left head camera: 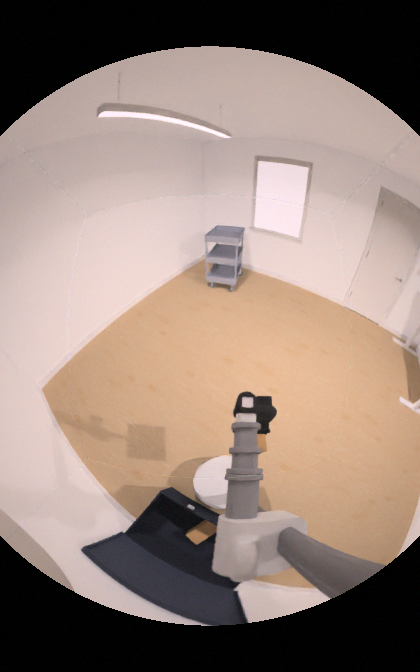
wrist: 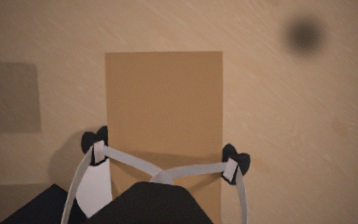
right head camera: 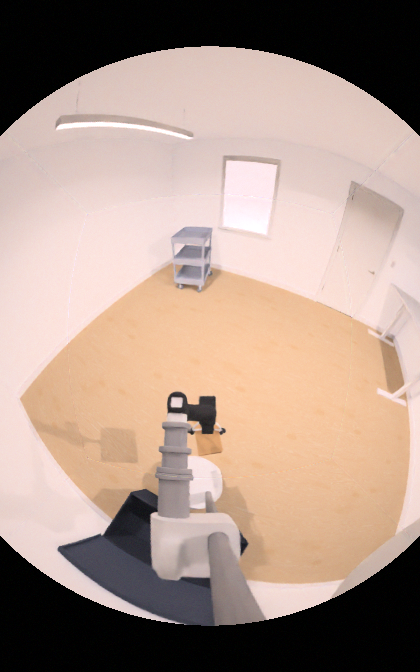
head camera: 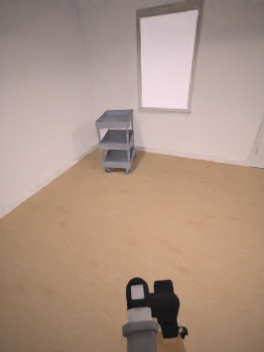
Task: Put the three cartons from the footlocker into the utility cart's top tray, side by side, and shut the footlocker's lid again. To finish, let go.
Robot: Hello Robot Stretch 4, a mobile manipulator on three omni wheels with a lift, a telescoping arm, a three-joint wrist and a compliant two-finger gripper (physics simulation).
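Places are measured from the robot's base along level axes (x right, y ahead, z up), in centimetres.
Where they show: gripper, between the fingertips: (wrist: 166, 148).
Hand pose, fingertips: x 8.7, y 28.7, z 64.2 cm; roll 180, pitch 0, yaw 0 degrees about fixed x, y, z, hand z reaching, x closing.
Observation:
After its pixels a point has its place.
My gripper (right head camera: 207, 432) (wrist: 166, 148) {y 28.7, x 8.7, z 64.2 cm} is shut on a brown carton (left head camera: 262, 443) (right head camera: 209, 444) (wrist: 165, 100) {y 34.2, x 7.9, z 68.4 cm}, one fingertip at each side, and holds it above the floor. The dark blue footlocker (left head camera: 145, 517) (right head camera: 122, 520) is at the lower left of both side head views, its lid (left head camera: 150, 572) (right head camera: 120, 565) open towards the wall. Another carton (left head camera: 201, 532) lies inside it; the arm hides part of the inside. The grey utility cart (head camera: 112, 125) {y 244.7, x -14.6, z 78.8 cm} (left head camera: 224, 240) (right head camera: 191, 241) stands far off in the room's corner. Its top tray looks empty.
A white round disc (left head camera: 210, 485) (right head camera: 207, 482) is below the arm, beside the footlocker. A white-legged table (right head camera: 392, 320) stands at the right wall. A door (left head camera: 387, 255) (right head camera: 362, 250) and a window (head camera: 167, 60) {y 305.4, x 72.3, z 148.6 cm} are in the walls. Walls meet behind the cart.

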